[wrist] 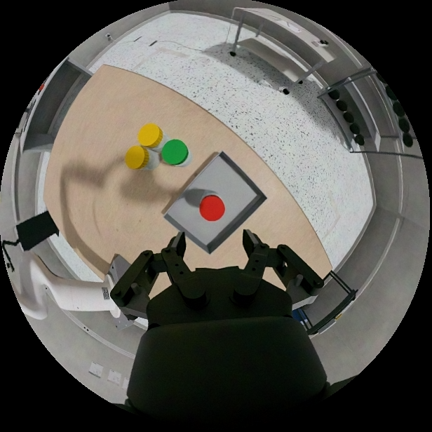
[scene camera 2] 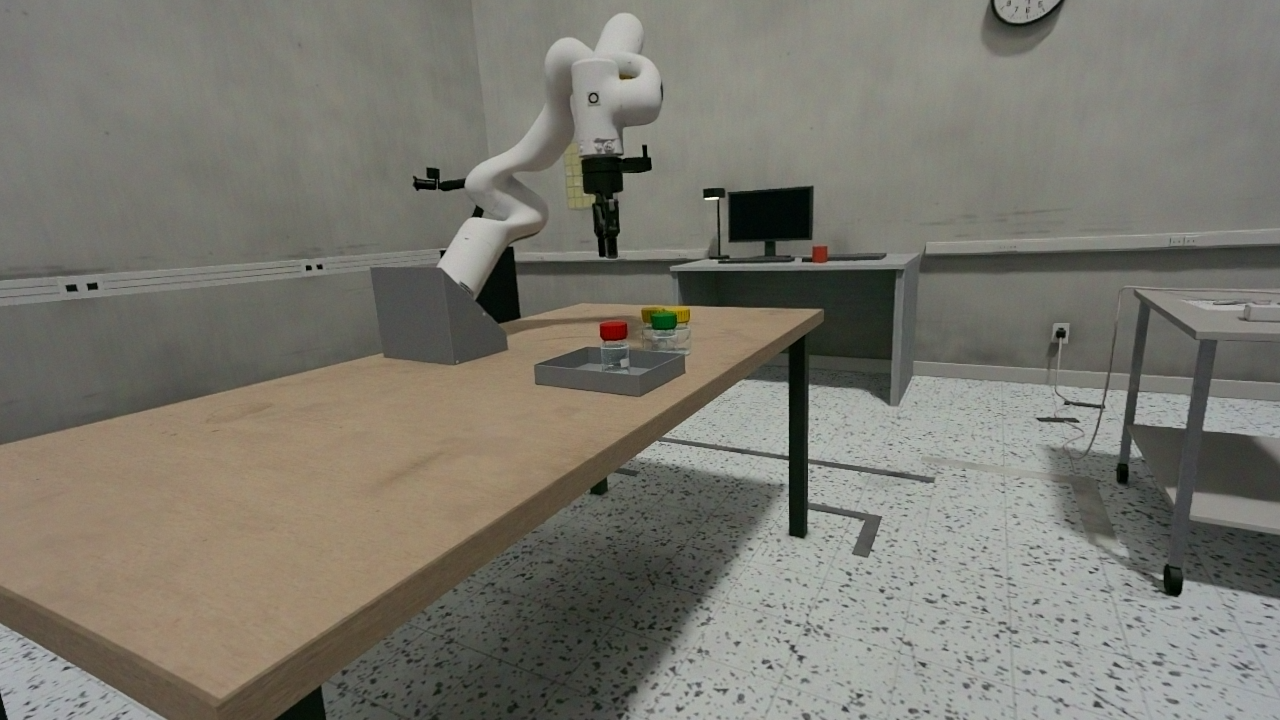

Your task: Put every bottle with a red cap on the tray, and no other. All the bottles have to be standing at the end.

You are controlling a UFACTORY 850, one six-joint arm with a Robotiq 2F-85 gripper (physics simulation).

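Note:
A clear bottle with a red cap (scene camera 2: pixel 614 347) (wrist: pixel 212 208) stands upright on the grey tray (scene camera 2: pixel 586 379) (wrist: pixel 240 185), inside its walls. A clear bottle with a green cap (scene camera 2: pixel 663 324) (wrist: pixel 175 152) stands upright on the table beside the tray. Two bottles with yellow caps stand close to it; one yellow cap (wrist: pixel 150 135) is near the table's far side, the other yellow cap (wrist: pixel 137 157) is beside it. In the scene view they partly hide behind the green-capped one. My gripper (scene camera 2: pixel 607 254) (wrist: pixel 213 237) is open and empty, high above the table, above the tray area.
The wooden table (scene camera 2: pixel 313 465) (wrist: pixel 90 120) carries the tray, the bottles and the arm's grey base block (scene camera 2: pixel 429 313). A desk (scene camera 2: pixel 905 313) with a monitor (scene camera 2: pixel 770 214) stands behind the table. A trolley (scene camera 2: pixel 1199 429) stands at the right.

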